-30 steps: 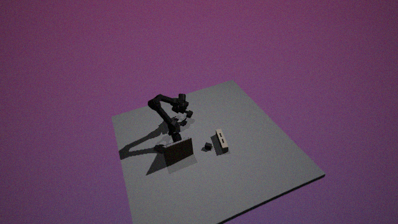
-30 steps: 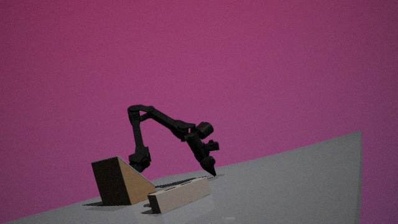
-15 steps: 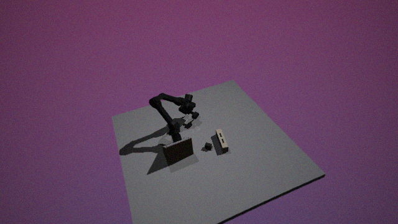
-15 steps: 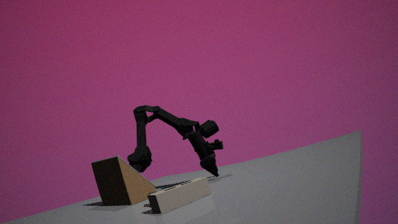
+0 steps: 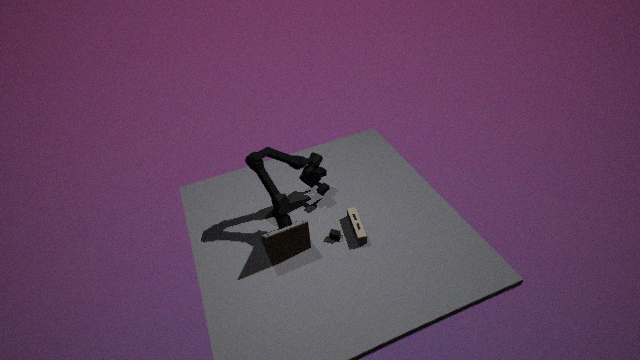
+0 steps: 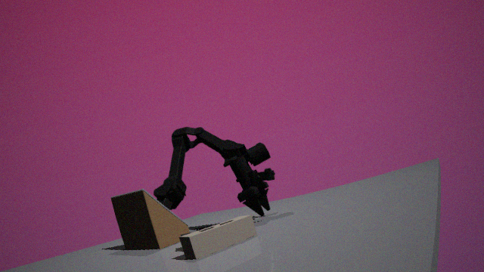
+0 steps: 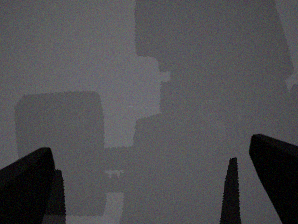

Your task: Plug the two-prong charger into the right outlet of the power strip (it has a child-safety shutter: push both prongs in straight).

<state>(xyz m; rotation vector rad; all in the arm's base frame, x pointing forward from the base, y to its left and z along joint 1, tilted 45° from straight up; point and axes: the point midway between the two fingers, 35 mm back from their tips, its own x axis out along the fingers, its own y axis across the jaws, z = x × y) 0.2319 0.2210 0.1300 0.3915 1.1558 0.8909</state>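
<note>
Now: gripper tip 340 mm to the left of the dark two-prong charger and 10 mm past it.
</note>
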